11 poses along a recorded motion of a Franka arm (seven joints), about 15 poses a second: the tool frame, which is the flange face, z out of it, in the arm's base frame.
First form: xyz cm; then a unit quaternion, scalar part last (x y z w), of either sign.
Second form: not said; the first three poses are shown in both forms.
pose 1, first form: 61.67 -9.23 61.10 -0.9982 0.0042 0.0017 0.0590
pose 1, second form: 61.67 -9.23 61.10 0.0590 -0.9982 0.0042 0.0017
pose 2, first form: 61.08 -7.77 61.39 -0.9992 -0.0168 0.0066 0.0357
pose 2, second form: 61.08 -7.77 61.39 0.0357 -0.9992 -0.0168 0.0066
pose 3, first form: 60.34 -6.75 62.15 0.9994 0.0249 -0.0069 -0.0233
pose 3, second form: 60.34 -6.75 62.15 0.0233 -0.9994 -0.0249 0.0069
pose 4, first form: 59.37 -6.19 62.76 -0.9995 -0.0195 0.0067 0.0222
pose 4, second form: 59.37 -6.19 62.76 0.0222 -0.9995 -0.0195 0.0067
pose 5, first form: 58.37 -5.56 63.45 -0.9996 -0.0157 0.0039 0.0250
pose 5, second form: 58.37 -5.56 63.45 0.0250 -0.9996 -0.0157 0.0039
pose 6, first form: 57.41 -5.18 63.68 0.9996 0.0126 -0.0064 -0.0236
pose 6, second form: 57.41 -5.18 63.68 0.0236 -0.9996 -0.0126 0.0064
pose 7, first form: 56.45 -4.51 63.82 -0.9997 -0.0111 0.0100 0.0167
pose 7, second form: 56.45 -4.51 63.82 0.0167 -0.9997 -0.0111 0.0100
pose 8, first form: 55.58 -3.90 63.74 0.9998 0.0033 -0.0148 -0.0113
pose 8, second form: 55.58 -3.90 63.74 0.0113 -0.9998 -0.0033 0.0148
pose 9, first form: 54.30 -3.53 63.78 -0.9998 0.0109 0.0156 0.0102
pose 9, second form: 54.30 -3.53 63.78 0.0102 -0.9998 0.0109 0.0156
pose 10, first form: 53.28 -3.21 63.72 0.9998 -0.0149 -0.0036 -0.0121
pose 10, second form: 53.28 -3.21 63.72 0.0121 -0.9998 0.0149 0.0036
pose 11, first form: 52.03 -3.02 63.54 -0.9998 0.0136 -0.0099 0.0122
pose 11, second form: 52.03 -3.02 63.54 0.0122 -0.9998 0.0136 -0.0099
